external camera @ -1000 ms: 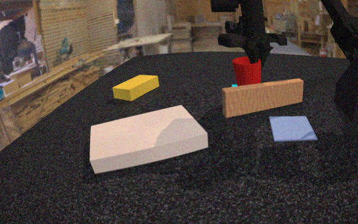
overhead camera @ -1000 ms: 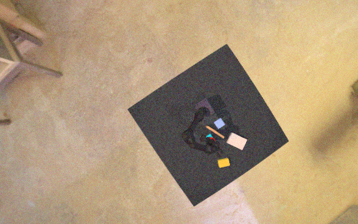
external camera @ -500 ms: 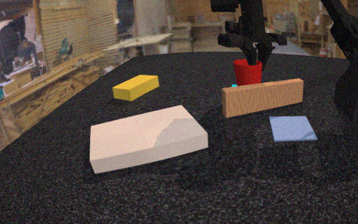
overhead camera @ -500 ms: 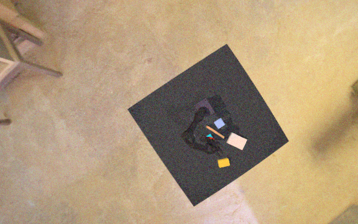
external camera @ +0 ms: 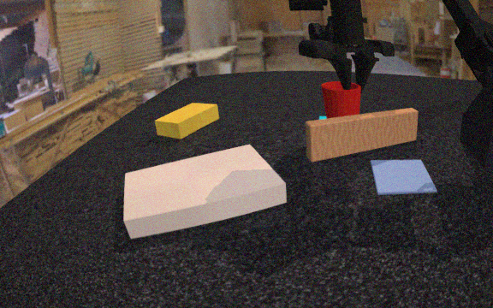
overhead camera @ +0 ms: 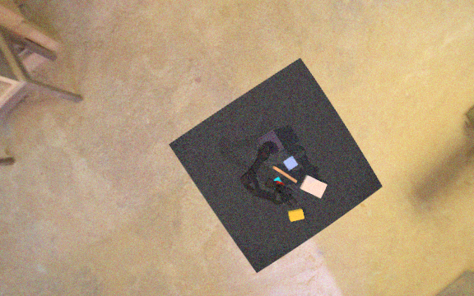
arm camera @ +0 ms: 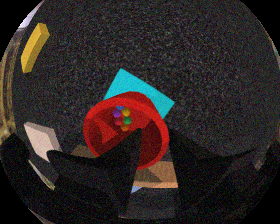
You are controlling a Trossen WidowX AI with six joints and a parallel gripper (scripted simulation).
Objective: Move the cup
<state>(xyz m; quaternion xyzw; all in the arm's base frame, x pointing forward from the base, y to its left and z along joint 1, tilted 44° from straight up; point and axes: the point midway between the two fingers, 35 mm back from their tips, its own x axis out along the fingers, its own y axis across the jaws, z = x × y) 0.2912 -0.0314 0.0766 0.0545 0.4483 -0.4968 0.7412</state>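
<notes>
My gripper tip is 2 cm short of the red cup, 2 cm to the right of it and 2 cm above it. Also, from my gripper tip: pale blue pad: 8 cm behind, 19 cm to the left, 7 cm below; then cyan pad: 2 cm ahead, 2 cm to the left, 7 cm below; then wooden block: 3 cm behind, 11 cm to the left, 4 cm below.
</notes>
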